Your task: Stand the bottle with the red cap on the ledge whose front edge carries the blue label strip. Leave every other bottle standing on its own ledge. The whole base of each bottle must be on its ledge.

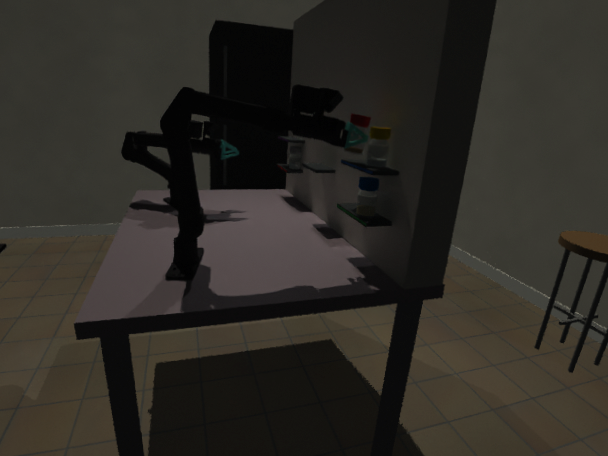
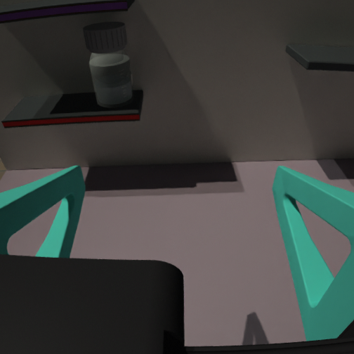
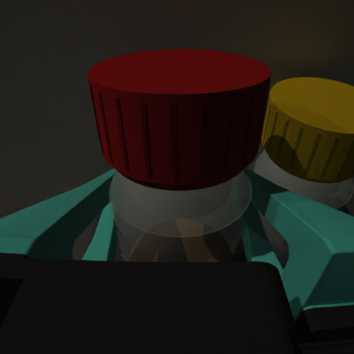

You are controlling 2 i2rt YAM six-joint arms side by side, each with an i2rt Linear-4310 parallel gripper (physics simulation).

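Places are measured from the left arm's base along level axes (x ahead, y left, z up), in metres.
Pixels of known places: left gripper, fingertip midpoint: (image 1: 238, 151); right gripper, fingertip midpoint: (image 1: 362, 137); right arm's base at its link origin: (image 1: 186, 264).
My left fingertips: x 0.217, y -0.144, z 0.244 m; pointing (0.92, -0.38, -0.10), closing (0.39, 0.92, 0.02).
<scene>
Behind a point stands the place of what it marks.
The bottle with the red cap (image 1: 360, 120) @(x 0.213, y -0.834, z 0.415 m) (image 3: 179, 135) is upright in my right gripper (image 1: 356, 136) @(x 0.246, y -0.819, z 0.368 m) (image 3: 180, 178), which is shut on it. Its base shows a little above the ledge with the blue strip (image 1: 356, 166) @(x 0.206, y -0.843, z 0.291 m), with a gap under it. A bottle with a yellow cap (image 1: 378, 150) @(x 0.215, y -0.907, z 0.343 m) (image 3: 311, 130) stands on that ledge, close beside the held bottle. A bottle with a blue cap (image 1: 368, 195) @(x 0.210, y -0.896, z 0.219 m) stands on the green-strip ledge (image 1: 349, 213) @(x 0.210, y -0.832, z 0.151 m) below. A grey-capped bottle (image 1: 295, 156) @(x 0.498, y -0.182, z 0.220 m) (image 2: 112, 77) stands on the red-strip ledge (image 2: 75, 119). My left gripper (image 1: 230, 150) @(x 0.217, y -0.144, z 0.244 m) (image 2: 178, 176) is open and empty.
A purple-strip ledge (image 1: 291, 139) @(x 0.484, y -0.163, z 0.296 m) (image 2: 65, 11) is above the grey-capped bottle. Another ledge (image 1: 320, 168) @(x 0.357, y -0.523, z 0.226 m) (image 2: 325, 57) is between the red-strip and blue-strip ledges. The ledges are fixed to an upright panel (image 1: 370, 65) @(x 0.328, y -0.744, z 0.573 m) along the table (image 1: 250, 260) @(x -0.037, y -0.688, z 0.000 m).
</scene>
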